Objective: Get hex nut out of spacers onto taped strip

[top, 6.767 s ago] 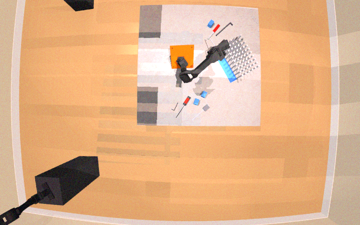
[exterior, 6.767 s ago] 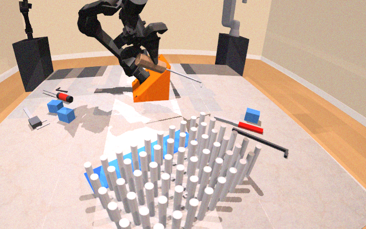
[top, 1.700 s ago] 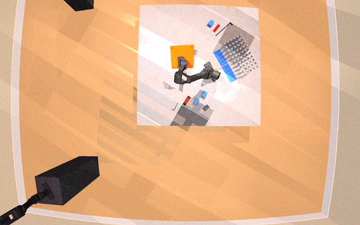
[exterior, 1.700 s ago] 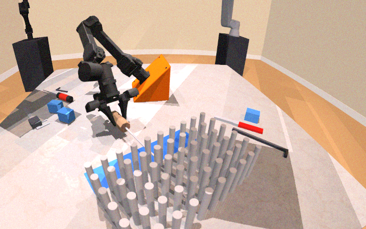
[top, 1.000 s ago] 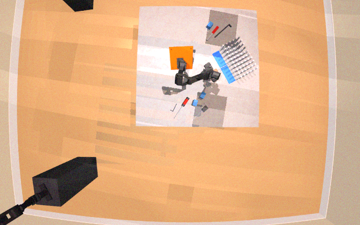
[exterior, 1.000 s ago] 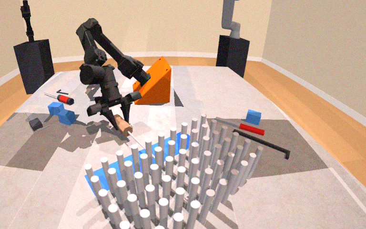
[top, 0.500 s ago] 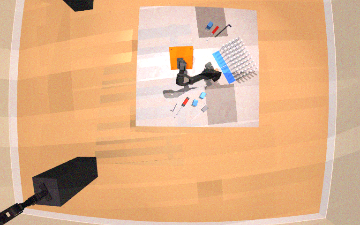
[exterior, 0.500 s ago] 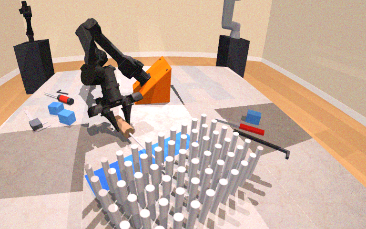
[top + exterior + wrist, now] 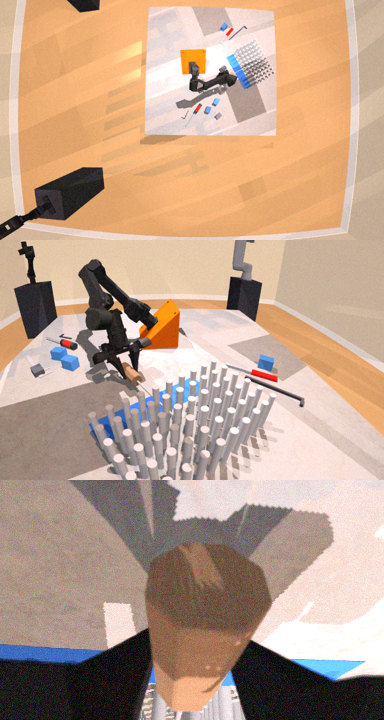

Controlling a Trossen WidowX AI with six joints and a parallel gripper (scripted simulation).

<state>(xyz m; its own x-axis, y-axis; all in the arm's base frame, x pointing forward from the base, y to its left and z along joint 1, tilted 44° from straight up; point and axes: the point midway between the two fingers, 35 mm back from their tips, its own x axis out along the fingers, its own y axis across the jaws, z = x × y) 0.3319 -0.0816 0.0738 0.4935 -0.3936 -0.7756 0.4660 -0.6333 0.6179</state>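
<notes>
The blue taped strip is 11 cm ahead of my gripper tip, 6 cm to the left of it and 3 cm below it. Round my gripper tip: hex nut: 26 cm ahead, 13 cm to the left, 3 cm below; wooden-handled pick: 9 cm ahead, 5 cm to the left.
</notes>
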